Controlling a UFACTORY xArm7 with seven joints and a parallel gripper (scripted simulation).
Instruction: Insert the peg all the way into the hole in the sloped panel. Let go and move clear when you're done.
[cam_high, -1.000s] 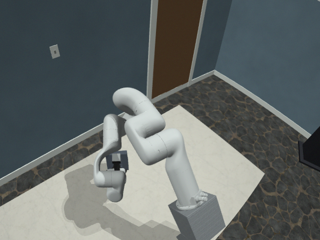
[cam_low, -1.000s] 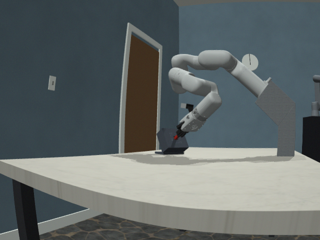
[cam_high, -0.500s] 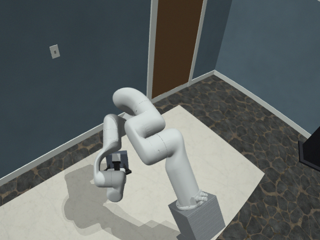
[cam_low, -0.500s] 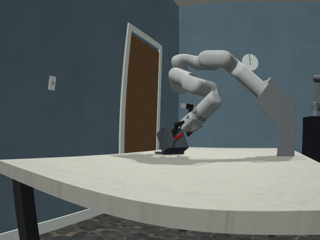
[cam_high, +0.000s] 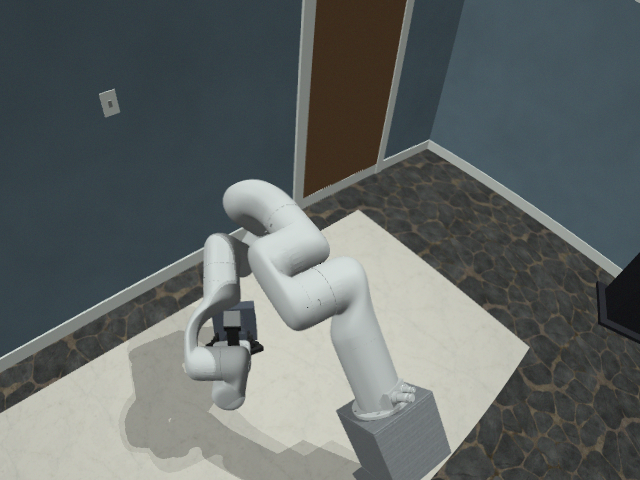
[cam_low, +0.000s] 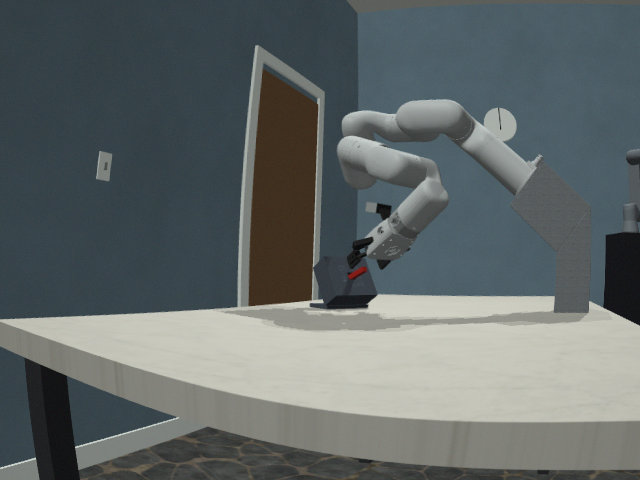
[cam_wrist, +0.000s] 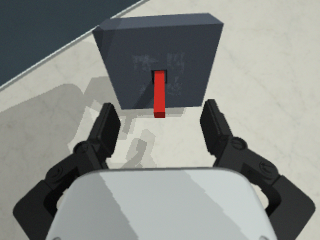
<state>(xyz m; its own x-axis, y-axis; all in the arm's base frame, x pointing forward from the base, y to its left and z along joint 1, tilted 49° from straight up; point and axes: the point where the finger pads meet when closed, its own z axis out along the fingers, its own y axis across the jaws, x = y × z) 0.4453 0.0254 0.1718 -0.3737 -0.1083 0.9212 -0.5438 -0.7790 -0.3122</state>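
Right now the red peg is 3 cm ahead of my hand, 3 cm to the right of it and 3 cm below it.
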